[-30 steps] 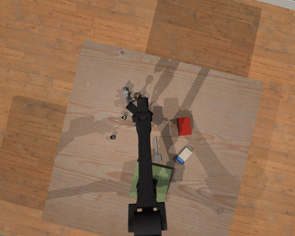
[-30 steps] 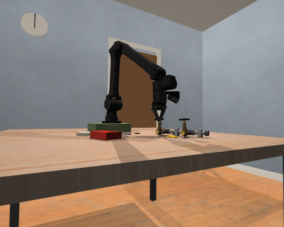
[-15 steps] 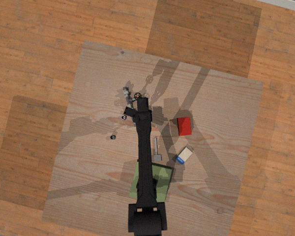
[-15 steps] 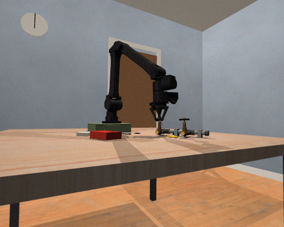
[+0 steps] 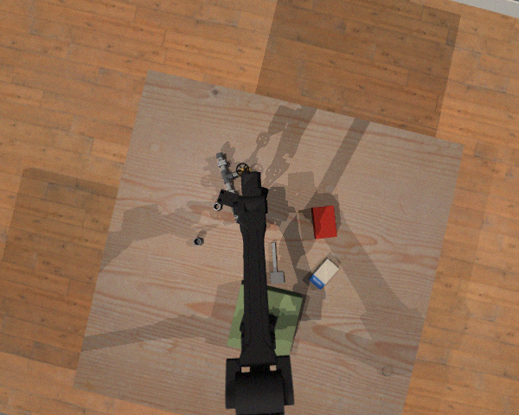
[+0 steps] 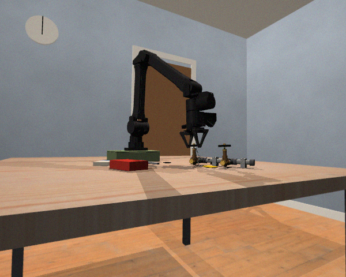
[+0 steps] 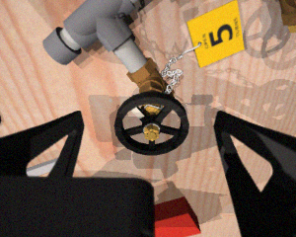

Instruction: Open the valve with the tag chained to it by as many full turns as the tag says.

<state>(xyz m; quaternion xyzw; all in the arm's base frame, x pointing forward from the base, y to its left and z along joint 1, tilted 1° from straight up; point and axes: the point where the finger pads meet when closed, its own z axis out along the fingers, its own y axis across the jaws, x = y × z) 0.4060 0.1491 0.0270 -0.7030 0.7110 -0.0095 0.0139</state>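
Now: the yellow tag 60 mm ahead of my hand, 40 mm to the left of it and 80 mm below it. Also, from my hand: grey tool: 200 mm behind, 160 mm to the right, 80 mm below; red block: 20 mm ahead, 280 mm to the right, 70 mm below.
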